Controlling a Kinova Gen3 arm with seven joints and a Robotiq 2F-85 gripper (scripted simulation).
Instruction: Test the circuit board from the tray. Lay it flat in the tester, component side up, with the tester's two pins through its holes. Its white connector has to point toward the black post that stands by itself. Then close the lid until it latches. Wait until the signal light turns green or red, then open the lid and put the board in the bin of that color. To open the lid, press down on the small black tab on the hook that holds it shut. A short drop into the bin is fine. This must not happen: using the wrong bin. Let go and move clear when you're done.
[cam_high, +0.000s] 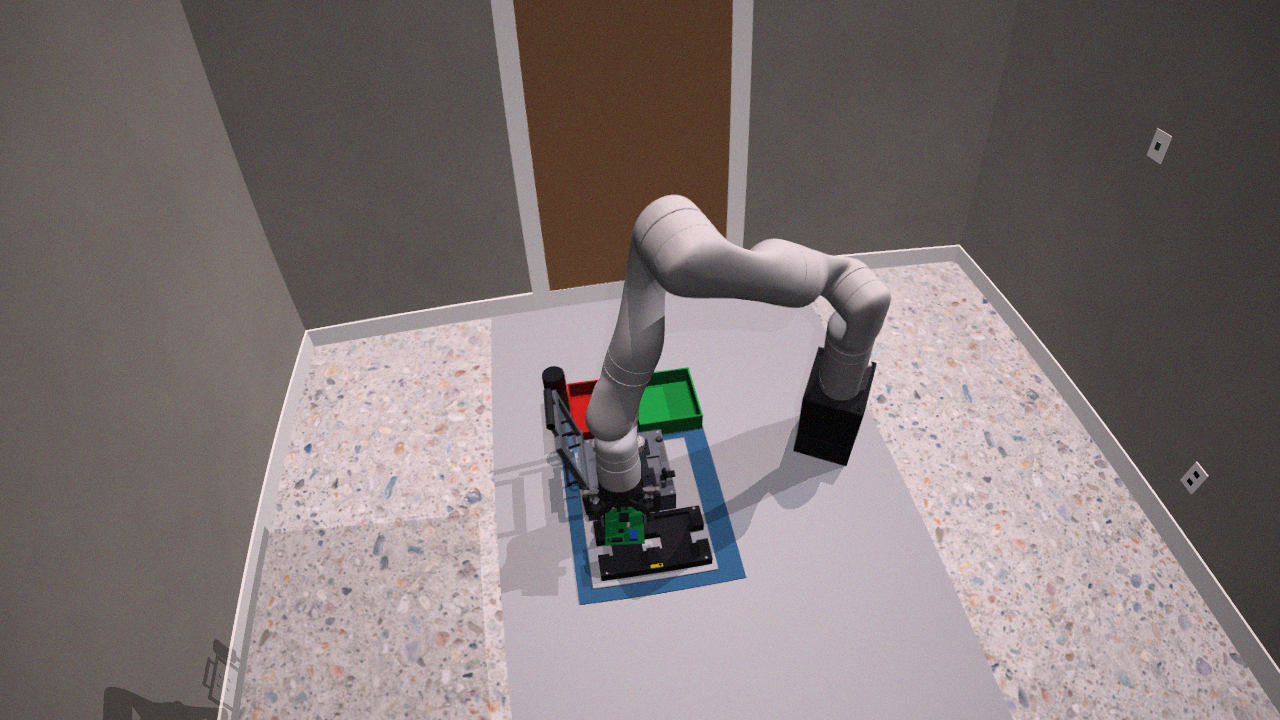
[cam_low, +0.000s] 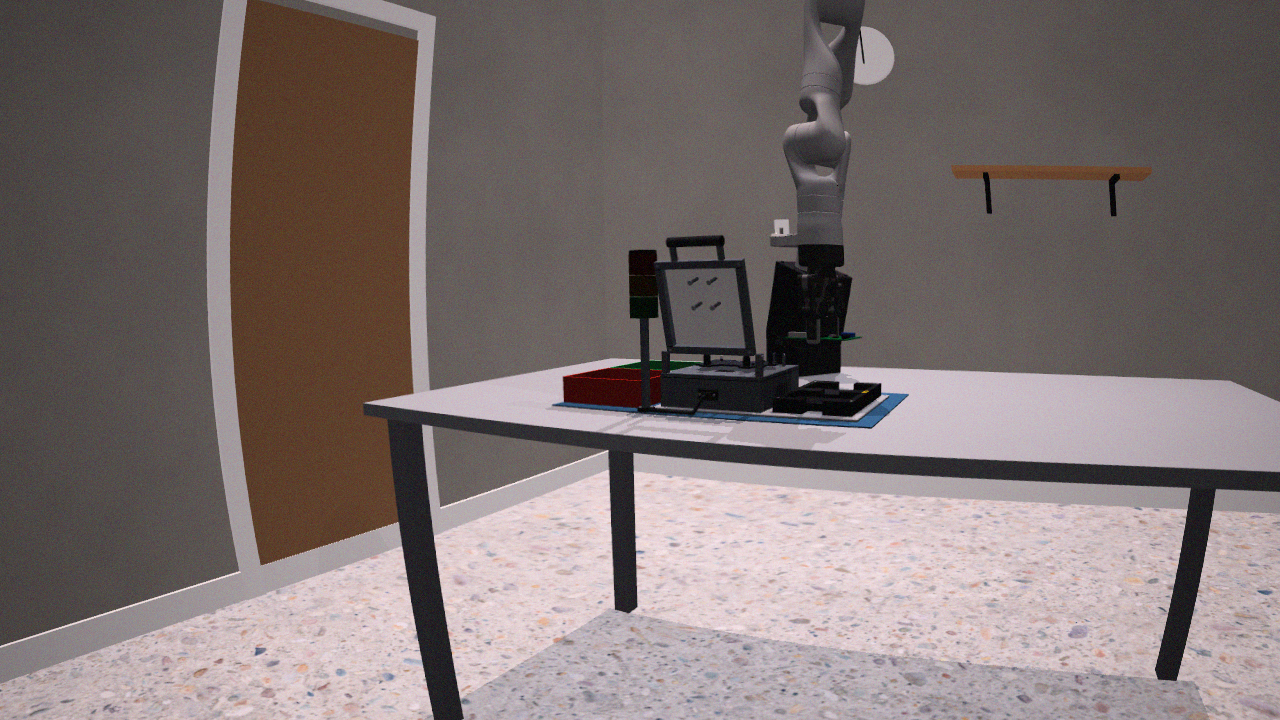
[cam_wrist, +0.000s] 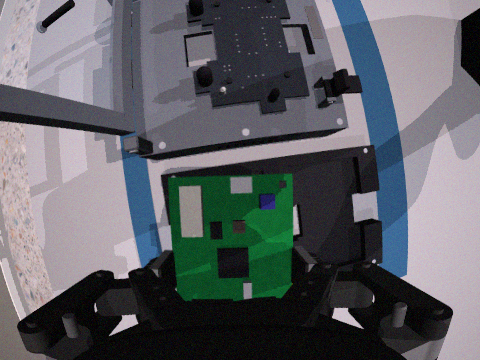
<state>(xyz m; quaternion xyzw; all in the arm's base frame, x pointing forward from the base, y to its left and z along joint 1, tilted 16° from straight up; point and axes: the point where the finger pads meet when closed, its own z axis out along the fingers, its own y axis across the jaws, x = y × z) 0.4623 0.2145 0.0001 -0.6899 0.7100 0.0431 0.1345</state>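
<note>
Right now the green circuit board is right at my hand. From my hand the other things lie so: red bin: 40 mm ahead, 370 mm to the right, 110 mm below; then latch hook: 90 mm behind, 120 mm to the right, 30 mm below; then lid: 100 mm ahead, 160 mm to the right, 60 mm above.
</note>
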